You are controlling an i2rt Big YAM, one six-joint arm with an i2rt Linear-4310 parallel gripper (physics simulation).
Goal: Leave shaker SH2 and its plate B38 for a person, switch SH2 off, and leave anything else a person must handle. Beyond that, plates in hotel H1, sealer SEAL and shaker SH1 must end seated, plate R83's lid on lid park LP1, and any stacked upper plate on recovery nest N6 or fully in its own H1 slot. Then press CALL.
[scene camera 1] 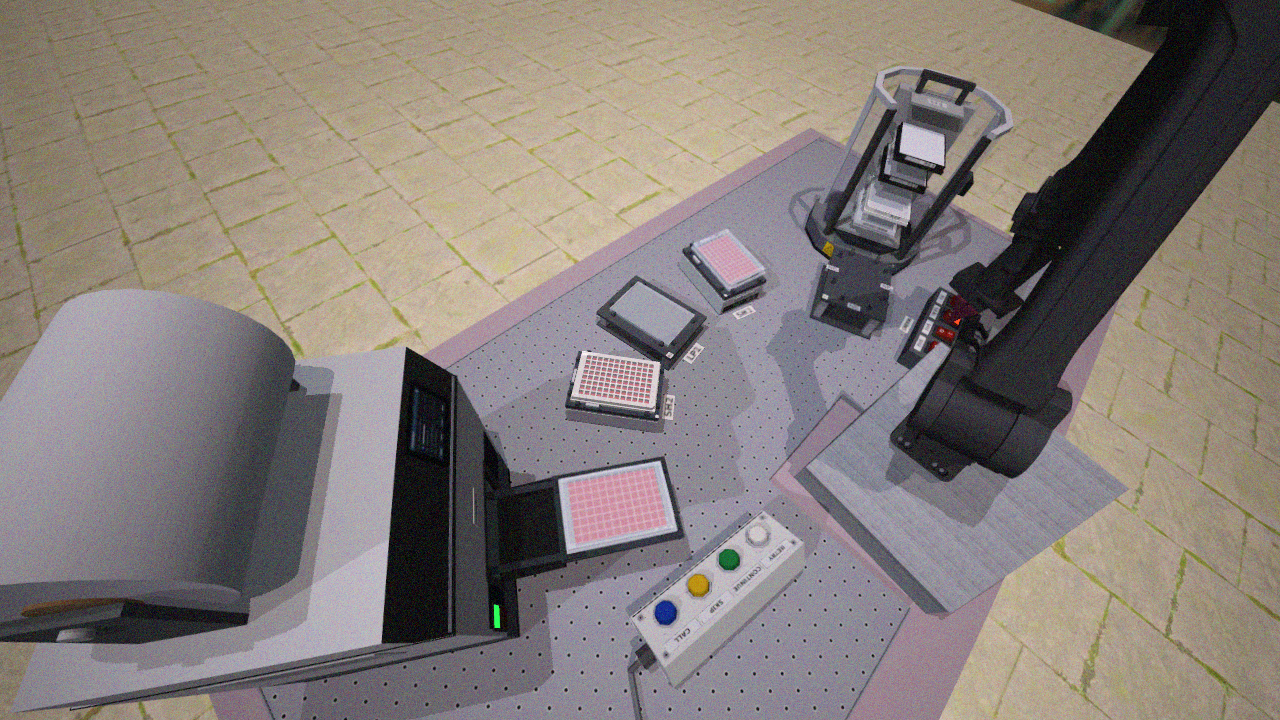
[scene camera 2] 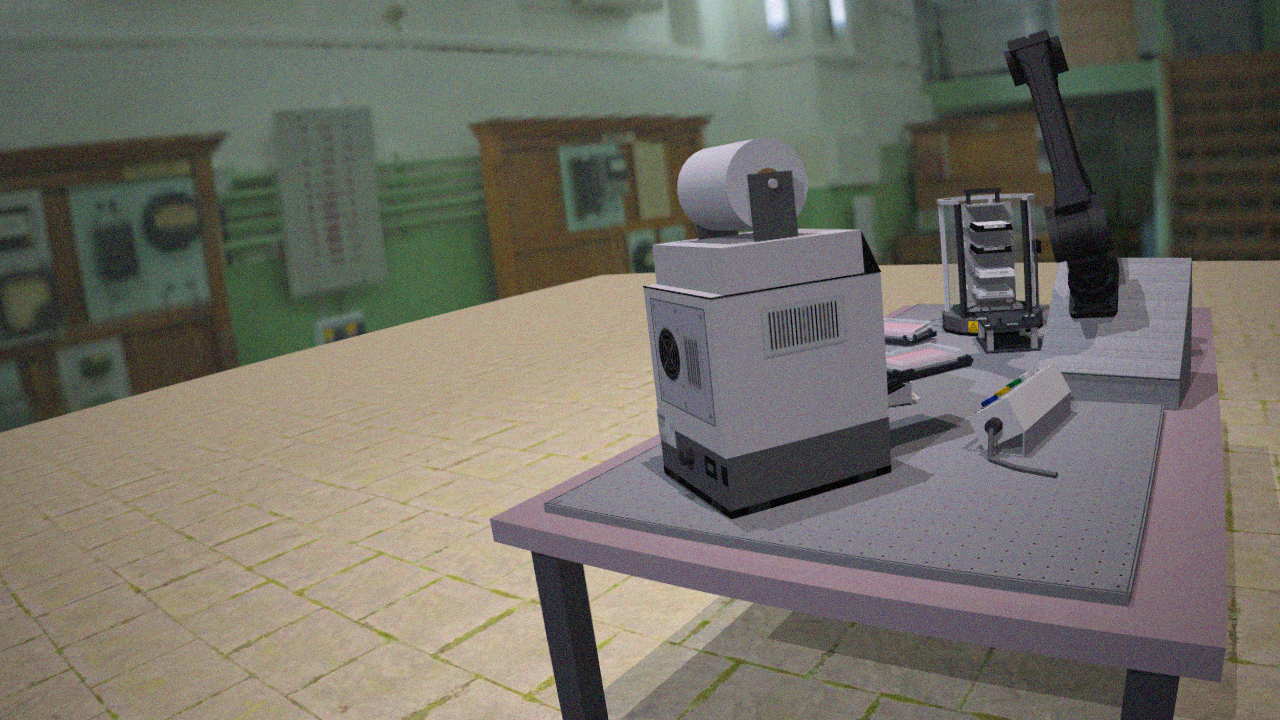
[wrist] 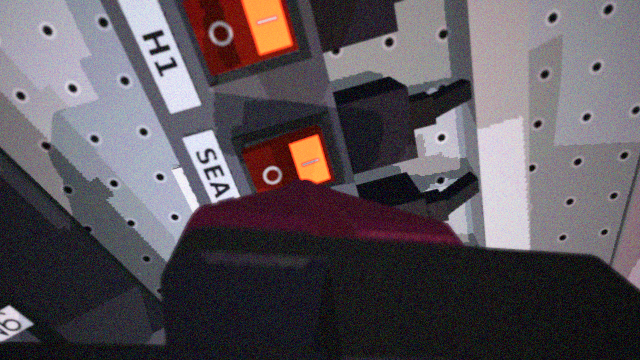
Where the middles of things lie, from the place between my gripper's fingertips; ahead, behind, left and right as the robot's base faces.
I see the lidded plate [scene camera 1: 662, 319] 380 mm ahead of my hand, 430 mm to the left of it and 10 mm below it.
